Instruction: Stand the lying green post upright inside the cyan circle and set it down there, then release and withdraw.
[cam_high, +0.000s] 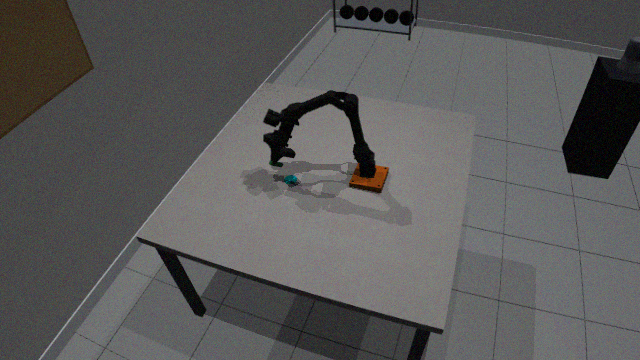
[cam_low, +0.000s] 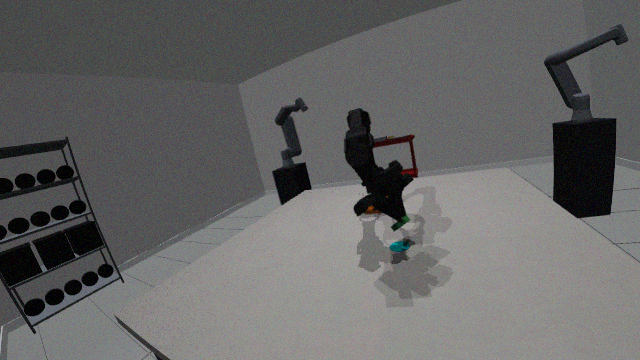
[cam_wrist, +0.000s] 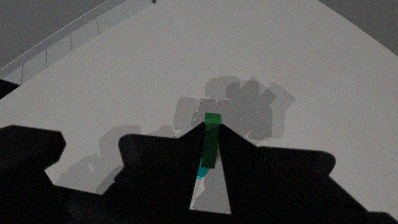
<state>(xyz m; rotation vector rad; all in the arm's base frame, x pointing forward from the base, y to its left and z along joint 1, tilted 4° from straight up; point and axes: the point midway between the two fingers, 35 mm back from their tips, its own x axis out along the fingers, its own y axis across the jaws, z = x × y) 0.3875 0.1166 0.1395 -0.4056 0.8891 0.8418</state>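
My gripper tip is 11 cm above the cyan circle, 6 cm past it and 3 cm to the left of it. From my gripper tip the other things lie so: green post: 1 cm to the right, 1 cm below, 1 cm behind.
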